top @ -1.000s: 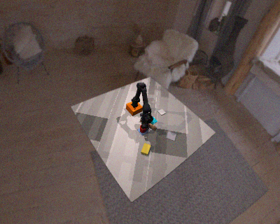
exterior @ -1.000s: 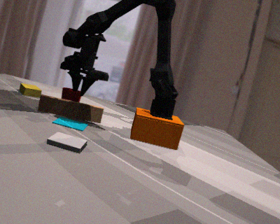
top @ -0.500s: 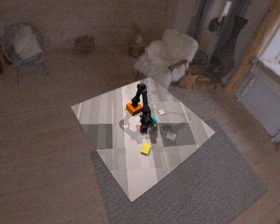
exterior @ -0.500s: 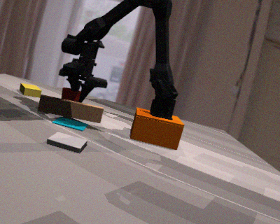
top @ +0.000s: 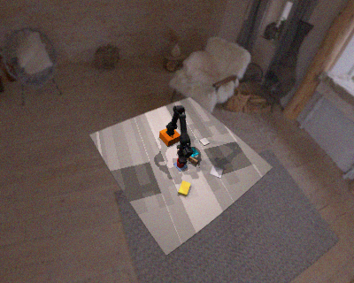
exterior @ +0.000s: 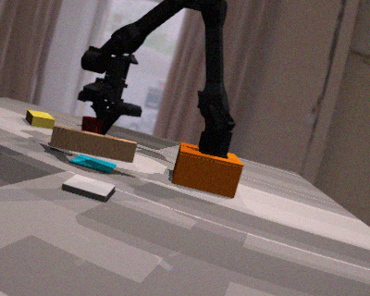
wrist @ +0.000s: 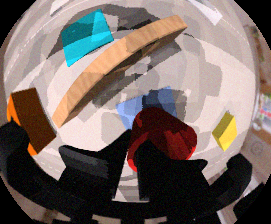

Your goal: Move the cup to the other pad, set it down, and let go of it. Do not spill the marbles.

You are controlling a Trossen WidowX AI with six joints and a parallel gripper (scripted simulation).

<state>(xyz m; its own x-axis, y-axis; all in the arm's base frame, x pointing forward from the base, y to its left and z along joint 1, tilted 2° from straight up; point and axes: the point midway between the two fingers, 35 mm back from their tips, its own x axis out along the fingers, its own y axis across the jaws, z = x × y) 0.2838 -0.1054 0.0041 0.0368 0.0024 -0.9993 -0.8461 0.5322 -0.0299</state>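
My gripper tip is now 18 cm to the right of the cyan pad, 5 cm above it and 2 cm past it. From my gripper tip the other things lie so: yellow block 23 cm ahead, 14 cm to the right, 2 cm below; wooden bar 8 cm to the left, 2 cm below.
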